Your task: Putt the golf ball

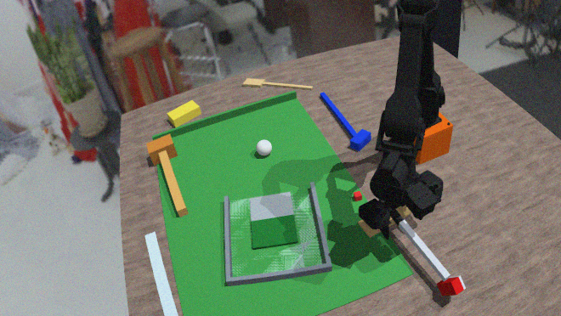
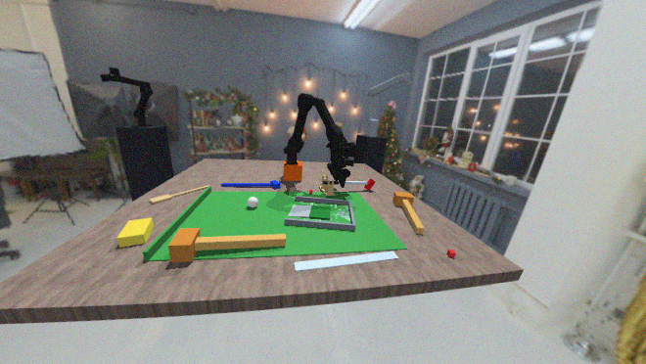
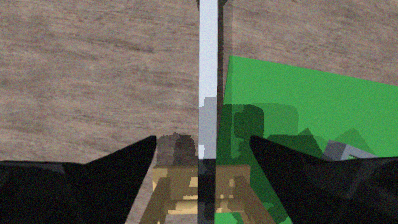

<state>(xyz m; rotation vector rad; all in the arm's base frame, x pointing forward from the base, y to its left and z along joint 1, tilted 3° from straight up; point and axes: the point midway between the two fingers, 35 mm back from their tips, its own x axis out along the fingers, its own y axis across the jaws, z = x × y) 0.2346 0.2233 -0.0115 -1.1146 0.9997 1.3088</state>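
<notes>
Now: gripper tip 6 cm to the right of the red putter and 1 cm past it. Round my gripper tip: blue putter (44 cm to the right, 9 cm behind, 2 cm below); then wooden stand (7 cm to the right); then green mat (29 cm to the right, 24 cm ahead, 4 cm below).
</notes>
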